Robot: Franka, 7 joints.
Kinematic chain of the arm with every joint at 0, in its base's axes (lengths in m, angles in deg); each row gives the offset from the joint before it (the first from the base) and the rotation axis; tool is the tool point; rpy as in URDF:
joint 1: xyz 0 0 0.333 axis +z
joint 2: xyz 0 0 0 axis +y
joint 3: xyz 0 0 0.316 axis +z
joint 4: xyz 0.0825 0 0 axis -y
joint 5: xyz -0.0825 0 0.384 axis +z
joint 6: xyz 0 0 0 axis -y
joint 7: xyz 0.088 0 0 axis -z
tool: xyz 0 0 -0.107 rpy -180 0 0
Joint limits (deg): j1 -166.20..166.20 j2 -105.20..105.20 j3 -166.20..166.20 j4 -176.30..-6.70 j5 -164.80..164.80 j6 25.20..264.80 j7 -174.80..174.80
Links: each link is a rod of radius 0.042 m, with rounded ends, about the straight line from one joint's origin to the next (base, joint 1, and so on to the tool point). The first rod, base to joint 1, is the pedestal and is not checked.
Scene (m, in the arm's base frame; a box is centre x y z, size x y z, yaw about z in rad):
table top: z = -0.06
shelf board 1: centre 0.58 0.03 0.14 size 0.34 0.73 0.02 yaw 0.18
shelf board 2: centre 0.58 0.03 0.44 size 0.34 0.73 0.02 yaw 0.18
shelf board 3: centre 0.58 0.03 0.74 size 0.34 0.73 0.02 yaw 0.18
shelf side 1: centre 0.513 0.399 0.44 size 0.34 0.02 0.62 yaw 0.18
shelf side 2: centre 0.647 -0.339 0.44 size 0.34 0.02 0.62 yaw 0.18
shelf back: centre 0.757 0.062 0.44 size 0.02 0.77 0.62 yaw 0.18
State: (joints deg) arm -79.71 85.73 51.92 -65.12 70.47 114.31 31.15
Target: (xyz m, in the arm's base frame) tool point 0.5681 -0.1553 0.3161
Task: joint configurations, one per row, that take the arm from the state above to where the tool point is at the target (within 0.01 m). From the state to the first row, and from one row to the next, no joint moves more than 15 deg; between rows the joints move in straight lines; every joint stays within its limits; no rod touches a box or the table.
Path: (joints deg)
1: -87.71 83.72 52.15 -76.38 64.88 109.47 34.15
2: -95.70 81.70 52.37 -87.65 59.30 104.63 37.15
3: -103.70 79.69 52.60 -98.91 53.71 99.80 40.15
4: -110.73 78.00 58.75 -112.50 51.97 87.59 37.15
5: -117.76 76.32 64.90 -126.09 50.22 75.38 34.15
6: -124.79 74.64 71.05 -139.68 48.48 63.17 31.15
7: -111.28 75.28 71.95 -129.09 52.89 72.90 31.15
8: -97.77 75.91 72.85 -118.49 57.30 82.63 31.15
9: -84.26 76.55 73.74 -107.89 61.71 92.37 31.15

